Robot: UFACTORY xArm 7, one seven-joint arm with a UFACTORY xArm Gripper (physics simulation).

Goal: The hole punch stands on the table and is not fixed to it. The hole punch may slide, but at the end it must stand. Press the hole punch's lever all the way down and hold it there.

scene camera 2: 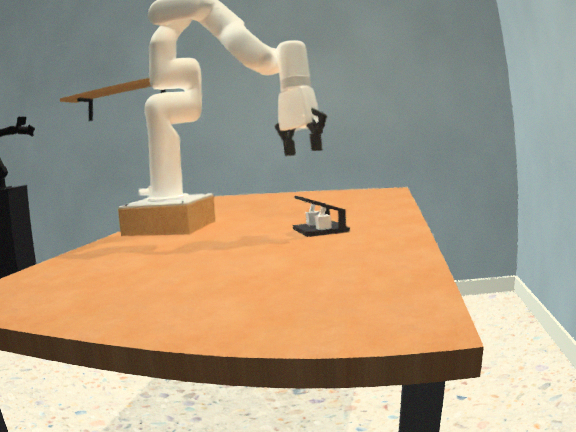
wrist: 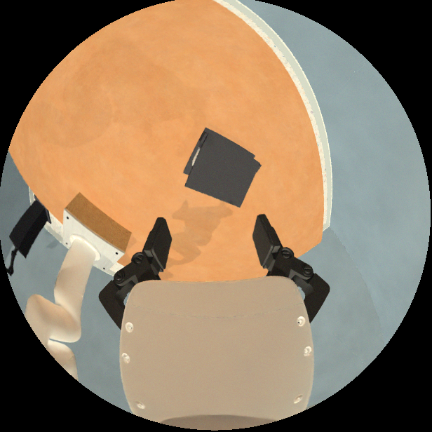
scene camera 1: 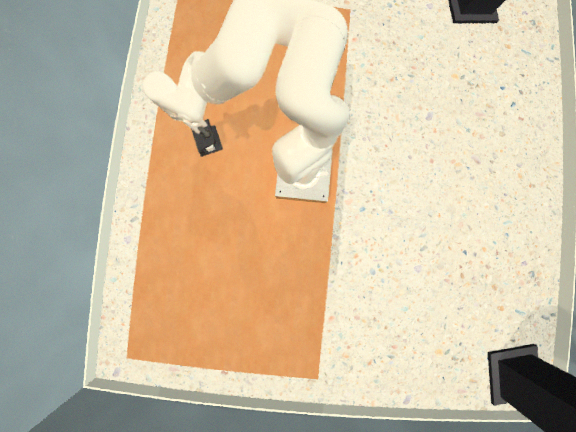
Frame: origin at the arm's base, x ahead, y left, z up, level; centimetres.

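Seen in the pictures: gripper, fingertip midpoint: (scene camera 2: 303, 153) (scene camera 1: 199, 127); arm's base at its link origin: (scene camera 2: 167, 199).
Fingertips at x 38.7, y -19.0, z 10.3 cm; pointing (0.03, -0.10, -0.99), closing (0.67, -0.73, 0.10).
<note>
Offsets run from my fingertips to a thing's top centre. "spot": to the spot under its first point. Level surfaces: height alone.
The hole punch @[dz -10.1, dx +2.8, dy -2.6 cm] (scene camera 1: 214, 138) (scene camera 2: 311, 231) stands upright on the table. It has a black base, pale blocks and a black lever @[spot: dz -11.4, dx +2.7, dy -8.3 cm] (scene camera 2: 320, 203) (wrist: 222, 167). In scene camera 2 the lever is raised, sloping up to its free left end, with a gap over the base. My gripper (scene camera 2: 303, 151) (wrist: 211, 226) points down, open and empty, well above the hole punch and touching nothing. In the wrist view the hole punch lies ahead of the fingertips, and the lever hides most of its base. In scene camera 1 the arm hides most of the gripper.
The orange table @[dz -18.7 cm] (scene camera 1: 225, 280) (scene camera 2: 240, 295) bears the arm's mounting block (scene camera 1: 302, 194) (scene camera 2: 155, 220) (wrist: 95, 220). The table's far edge lies behind the hole punch in scene camera 2. A wooden shelf (scene camera 2: 107, 91) is on the wall. A dark stand (scene camera 2: 17, 227) is at the left.
</note>
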